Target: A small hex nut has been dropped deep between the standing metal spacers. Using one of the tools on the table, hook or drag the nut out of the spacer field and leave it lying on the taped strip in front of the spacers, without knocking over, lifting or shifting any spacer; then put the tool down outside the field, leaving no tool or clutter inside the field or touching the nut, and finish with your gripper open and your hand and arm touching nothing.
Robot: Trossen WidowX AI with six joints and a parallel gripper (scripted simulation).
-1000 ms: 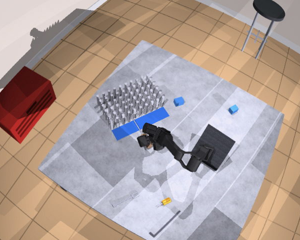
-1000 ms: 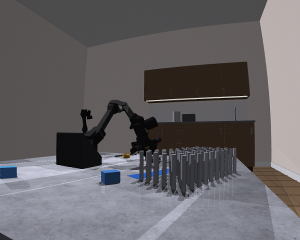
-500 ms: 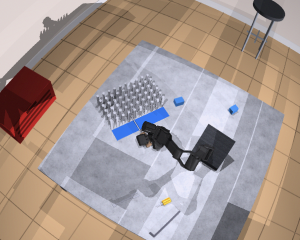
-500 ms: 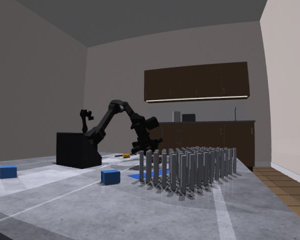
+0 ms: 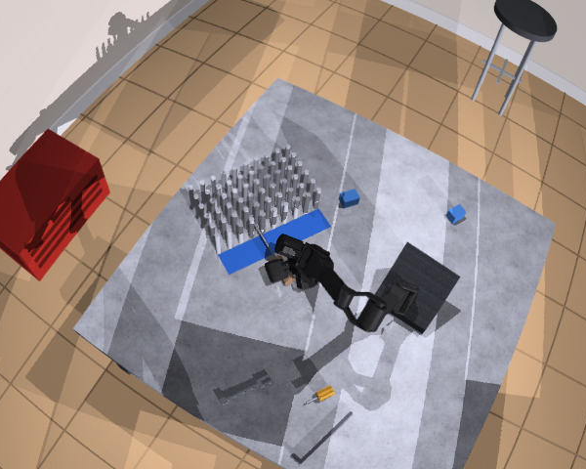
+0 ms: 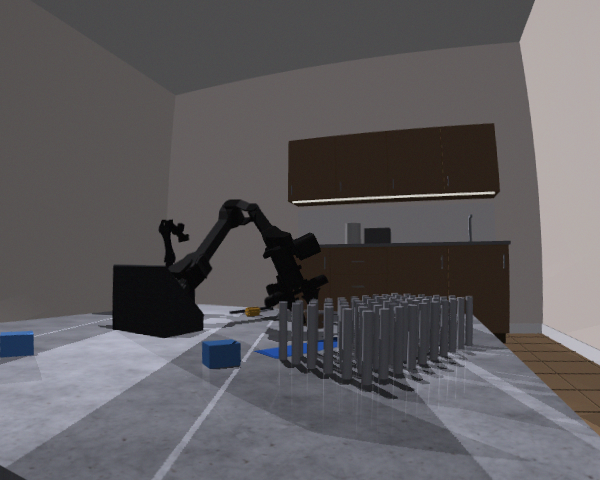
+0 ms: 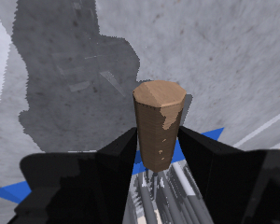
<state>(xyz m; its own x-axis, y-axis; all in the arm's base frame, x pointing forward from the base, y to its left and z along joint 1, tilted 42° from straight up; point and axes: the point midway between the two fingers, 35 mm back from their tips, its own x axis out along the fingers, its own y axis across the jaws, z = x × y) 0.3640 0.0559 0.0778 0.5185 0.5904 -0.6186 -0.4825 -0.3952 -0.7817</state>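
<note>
The blue taped strip lies 8 cm ahead of my gripper tip, 10 cm to the right of it and 4 cm below it. From my gripper tip the other things lie so: wooden-handled tool 9 cm ahead, 6 cm to the right; then grey tool 9 cm behind, 39 cm to the left, 3 cm below; then yellow-handled screwdriver 29 cm behind, 30 cm to the left, 2 cm below.
</note>
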